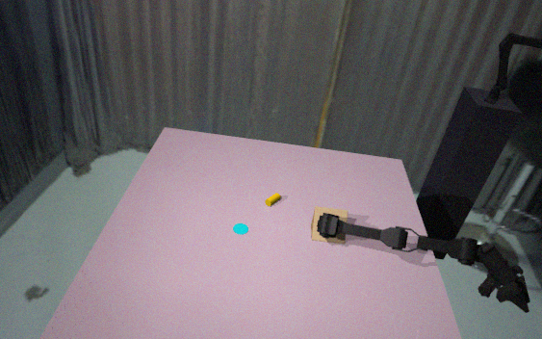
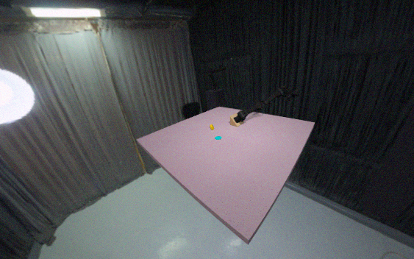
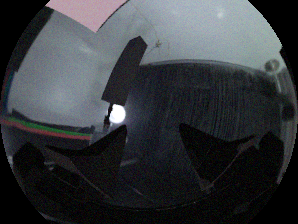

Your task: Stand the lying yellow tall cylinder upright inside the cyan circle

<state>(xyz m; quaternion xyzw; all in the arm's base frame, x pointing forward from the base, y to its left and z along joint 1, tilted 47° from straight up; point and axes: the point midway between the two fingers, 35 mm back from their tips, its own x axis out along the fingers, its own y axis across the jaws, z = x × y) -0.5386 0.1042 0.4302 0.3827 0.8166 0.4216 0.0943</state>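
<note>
My gripper tip is now 80 cm short of the yellow tall cylinder, 55 cm to the left of it and 20 cm above it. Also, from my gripper tip: cyan circle (91 cm ahead, 36 cm to the right, 22 cm below).
</note>
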